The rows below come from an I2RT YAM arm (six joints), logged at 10 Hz.
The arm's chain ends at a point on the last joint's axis. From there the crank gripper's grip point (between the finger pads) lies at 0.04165 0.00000 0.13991 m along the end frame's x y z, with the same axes.
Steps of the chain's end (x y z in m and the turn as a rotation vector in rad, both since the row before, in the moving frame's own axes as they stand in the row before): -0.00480, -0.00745, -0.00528, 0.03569, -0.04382, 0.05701; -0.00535, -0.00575, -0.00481, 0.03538, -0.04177, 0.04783; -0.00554, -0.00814, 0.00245, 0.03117, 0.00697, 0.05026; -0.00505, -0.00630, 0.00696, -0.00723, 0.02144, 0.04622; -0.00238, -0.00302, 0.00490, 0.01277, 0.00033, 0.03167; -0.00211, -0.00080, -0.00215, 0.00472, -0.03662, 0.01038
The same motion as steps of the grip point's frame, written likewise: -0.01089, -0.01027, -0.00364, 0.03569, -0.04382, 0.05701; -0.01115, -0.00888, -0.00325, 0.03538, -0.04177, 0.04783; -0.00451, -0.01038, 0.00212, 0.03117, 0.00697, 0.05026; -0.00213, -0.00330, 0.00602, -0.00723, 0.02144, 0.04622; -0.00233, -0.00349, 0.00488, 0.01277, 0.00033, 0.03167; -0.00726, -0.00106, -0.00072, 0.00472, -0.03662, 0.01038
